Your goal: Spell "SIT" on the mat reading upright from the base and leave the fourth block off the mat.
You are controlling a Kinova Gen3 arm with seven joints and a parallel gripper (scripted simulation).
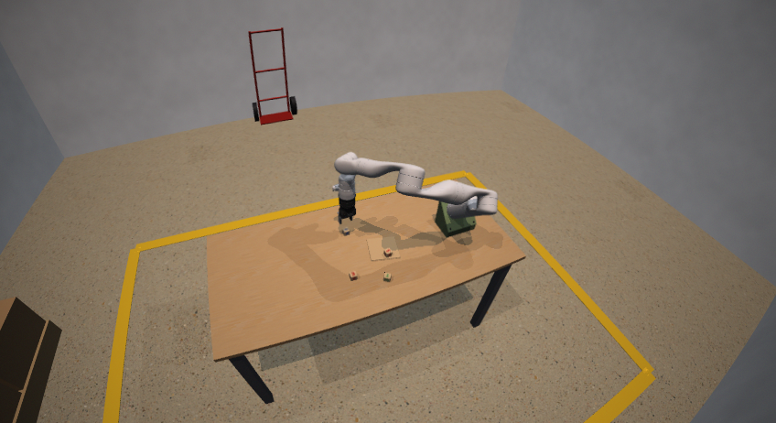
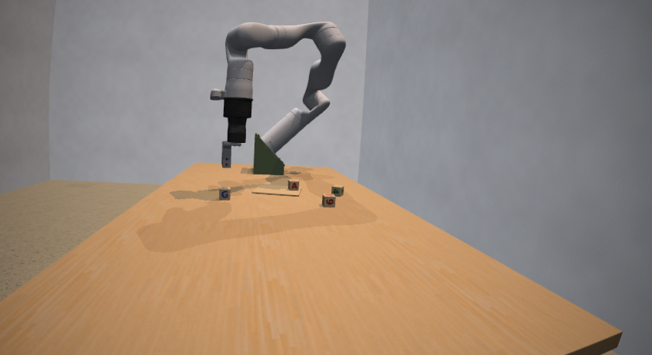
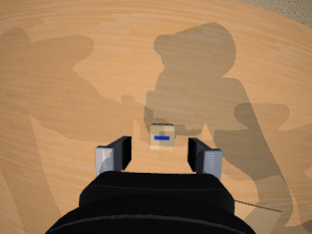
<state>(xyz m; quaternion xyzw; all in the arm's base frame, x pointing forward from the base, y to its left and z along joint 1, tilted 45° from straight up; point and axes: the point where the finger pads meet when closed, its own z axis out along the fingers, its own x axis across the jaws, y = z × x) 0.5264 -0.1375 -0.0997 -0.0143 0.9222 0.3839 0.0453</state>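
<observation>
My hand is 9 cm above the blue-marked block. From my hand the other things lie so: green-marked block: 34 cm to the left, 9 cm below, 6 cm behind; tan mat: 16 cm to the left, 13 cm behind, 10 cm below; E block: 27 cm to the left, 9 cm below, 7 cm ahead.
</observation>
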